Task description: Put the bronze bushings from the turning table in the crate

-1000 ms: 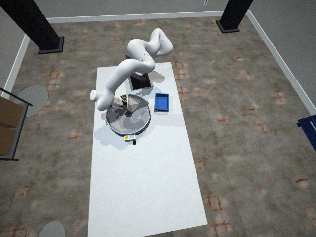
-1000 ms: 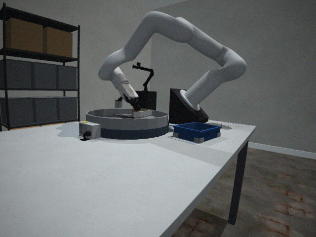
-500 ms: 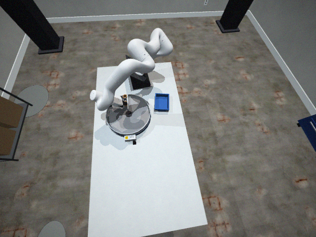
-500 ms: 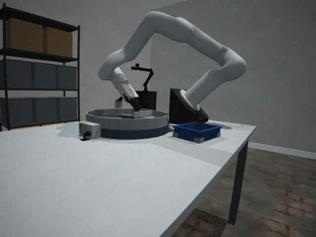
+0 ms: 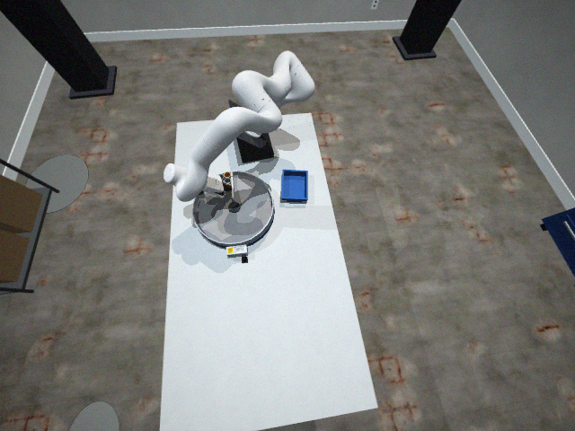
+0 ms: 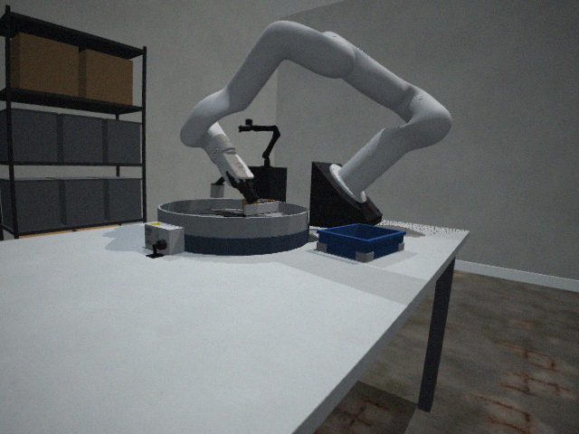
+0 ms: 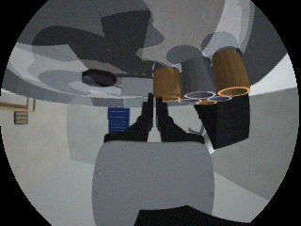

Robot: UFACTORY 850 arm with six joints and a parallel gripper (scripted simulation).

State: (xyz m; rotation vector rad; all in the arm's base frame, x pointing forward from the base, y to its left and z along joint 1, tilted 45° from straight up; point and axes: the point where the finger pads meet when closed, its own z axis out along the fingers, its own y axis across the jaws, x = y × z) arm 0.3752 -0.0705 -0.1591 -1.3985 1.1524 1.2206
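The crate is 370 mm to the left of my hand and 80 mm below it. The rest, counted from my hand: round turning table (90 mm ahead, 20 mm to the left, 60 mm below).
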